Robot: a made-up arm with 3 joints. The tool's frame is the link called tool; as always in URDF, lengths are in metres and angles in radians. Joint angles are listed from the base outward. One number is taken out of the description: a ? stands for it. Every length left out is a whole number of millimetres.
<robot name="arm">
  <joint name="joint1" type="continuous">
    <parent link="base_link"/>
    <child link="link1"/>
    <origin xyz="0.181 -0.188 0.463" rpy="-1.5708 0 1.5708"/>
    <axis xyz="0 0 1"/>
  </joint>
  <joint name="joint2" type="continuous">
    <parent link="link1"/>
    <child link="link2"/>
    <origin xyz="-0.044 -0.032 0" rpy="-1.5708 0 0"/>
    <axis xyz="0 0 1"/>
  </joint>
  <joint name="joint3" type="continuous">
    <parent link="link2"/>
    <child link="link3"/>
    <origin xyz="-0.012 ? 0" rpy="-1.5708 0 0"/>
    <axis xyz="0 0 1"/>
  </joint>
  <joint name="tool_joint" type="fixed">
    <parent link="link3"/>
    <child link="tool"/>
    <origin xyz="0.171 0.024 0" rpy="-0.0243 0.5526 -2.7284"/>
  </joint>
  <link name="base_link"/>
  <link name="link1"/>
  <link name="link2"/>
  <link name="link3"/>
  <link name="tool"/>
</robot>
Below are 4 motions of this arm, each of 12 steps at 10 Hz.
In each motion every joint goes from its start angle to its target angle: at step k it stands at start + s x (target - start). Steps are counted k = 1, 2, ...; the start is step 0. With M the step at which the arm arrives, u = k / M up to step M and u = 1 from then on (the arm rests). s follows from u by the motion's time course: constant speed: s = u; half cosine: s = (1 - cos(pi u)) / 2; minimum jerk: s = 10 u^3 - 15 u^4 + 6 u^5.
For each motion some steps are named. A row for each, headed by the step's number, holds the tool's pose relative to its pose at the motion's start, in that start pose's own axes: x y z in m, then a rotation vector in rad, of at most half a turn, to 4 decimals.
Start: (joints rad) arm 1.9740 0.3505 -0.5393
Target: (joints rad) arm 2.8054 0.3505 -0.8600
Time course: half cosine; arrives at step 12
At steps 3, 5, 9, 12:
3: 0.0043 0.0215 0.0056 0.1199 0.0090 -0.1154
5: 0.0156 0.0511 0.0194 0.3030 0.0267 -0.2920
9: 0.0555 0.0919 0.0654 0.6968 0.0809 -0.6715
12: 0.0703 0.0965 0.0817 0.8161 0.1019 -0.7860

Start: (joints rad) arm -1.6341 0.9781 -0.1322
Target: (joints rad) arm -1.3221 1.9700 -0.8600
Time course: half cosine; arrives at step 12
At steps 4, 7, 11, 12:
4: -0.0191 0.0364 0.0370 0.2119 0.2336 -0.1178
7: -0.0249 0.0690 0.1071 0.4534 0.6252 -0.2891
11: -0.0071 0.0772 0.1676 0.5703 1.0212 -0.4283
12: -0.0058 0.0772 0.1701 0.5729 1.0407 -0.4342

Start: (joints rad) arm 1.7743 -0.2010 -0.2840
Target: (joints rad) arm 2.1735 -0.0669 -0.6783
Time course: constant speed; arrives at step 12
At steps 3, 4, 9, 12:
3: 0.0026 0.0258 0.0081 0.0900 0.0391 -0.1747
4: 0.0047 0.0339 0.0112 0.1200 0.0518 -0.2331
9: 0.0234 0.0698 0.0297 0.2702 0.1129 -0.5258
12: 0.0405 0.0860 0.0423 0.3604 0.1480 -0.7019

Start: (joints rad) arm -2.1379 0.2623 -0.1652
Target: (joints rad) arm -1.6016 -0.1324 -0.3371
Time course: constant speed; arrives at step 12
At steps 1, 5, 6, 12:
1: 0.0056 0.0077 -0.0028 0.0326 -0.0334 -0.0485
5: 0.0321 0.0355 -0.0092 0.1570 -0.1628 -0.2497
6: 0.0396 0.0415 -0.0097 0.1865 -0.1941 -0.3017
12: 0.0891 0.0665 -0.0042 0.3481 -0.3741 -0.6268

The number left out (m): -0.062
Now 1 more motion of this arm.
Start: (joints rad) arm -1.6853 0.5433 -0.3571
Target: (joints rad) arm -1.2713 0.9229 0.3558
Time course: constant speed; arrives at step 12
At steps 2, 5, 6, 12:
2: -0.0121 -0.0114 0.0038 0.0060 0.0567 0.0766
5: -0.0275 -0.0293 0.0092 0.0294 0.1291 0.2045
6: -0.0317 -0.0354 0.0106 0.0408 0.1493 0.2502
12: -0.0474 -0.0721 0.0119 0.1409 0.2182 0.5511

